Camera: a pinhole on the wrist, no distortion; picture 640 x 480 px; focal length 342.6 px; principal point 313.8 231.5 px. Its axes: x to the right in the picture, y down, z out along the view. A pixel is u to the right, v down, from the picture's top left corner.
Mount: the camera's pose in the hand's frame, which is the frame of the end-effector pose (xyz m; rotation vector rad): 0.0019 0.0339 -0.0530 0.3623 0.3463 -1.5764
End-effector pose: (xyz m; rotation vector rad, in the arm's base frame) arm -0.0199 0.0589 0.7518 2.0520 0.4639 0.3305
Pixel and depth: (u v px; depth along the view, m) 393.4 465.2 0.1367
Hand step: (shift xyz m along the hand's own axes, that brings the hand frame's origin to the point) 0.0917 -0.0574 0.0565
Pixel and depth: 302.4 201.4 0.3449
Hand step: -0.0341 -0.1045 0.2625
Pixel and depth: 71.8 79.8 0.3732
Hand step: -0.1615 0.1150 0.3973
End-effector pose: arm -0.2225 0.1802 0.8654 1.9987 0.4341 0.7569
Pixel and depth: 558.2 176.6 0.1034
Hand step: -0.0188 -0.0768 0.0080
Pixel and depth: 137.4 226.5 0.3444
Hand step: -0.0036 0.0441 0.3342
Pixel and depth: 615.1 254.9 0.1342
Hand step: 0.0050 -0.1309 0.0166
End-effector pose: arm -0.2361 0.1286 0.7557 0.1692 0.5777 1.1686
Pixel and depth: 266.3 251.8 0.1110
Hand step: 0.0070 -0.0007 0.0537
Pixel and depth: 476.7 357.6 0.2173
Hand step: 0.0748 -0.1563 0.0979
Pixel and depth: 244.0 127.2 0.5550
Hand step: -0.1731 -0.0994 0.4956
